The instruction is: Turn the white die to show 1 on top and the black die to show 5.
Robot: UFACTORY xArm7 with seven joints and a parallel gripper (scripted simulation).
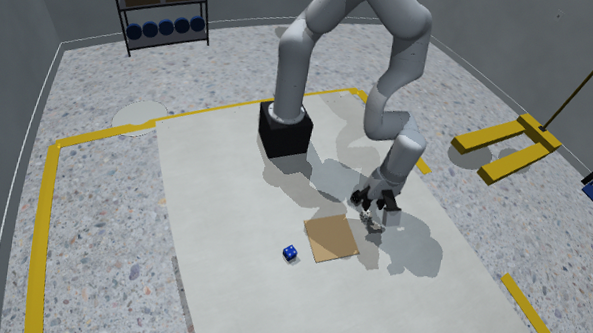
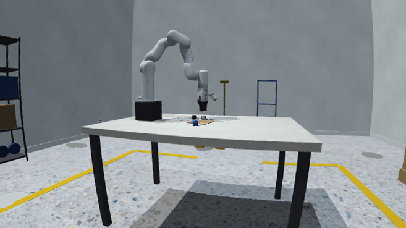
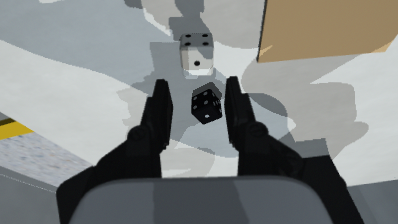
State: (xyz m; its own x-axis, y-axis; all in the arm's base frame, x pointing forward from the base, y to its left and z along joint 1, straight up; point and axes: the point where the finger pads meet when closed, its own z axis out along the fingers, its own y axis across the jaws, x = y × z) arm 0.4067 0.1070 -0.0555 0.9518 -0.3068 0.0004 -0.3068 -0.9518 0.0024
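Right now the white die is 7 cm below my hand. The rest, counted from my hand: black die (7 cm behind, 1 cm to the left, 7 cm below); blue die (1 cm ahead, 28 cm to the right, 7 cm below); tan mat (1 cm ahead, 14 cm to the right, 8 cm below).
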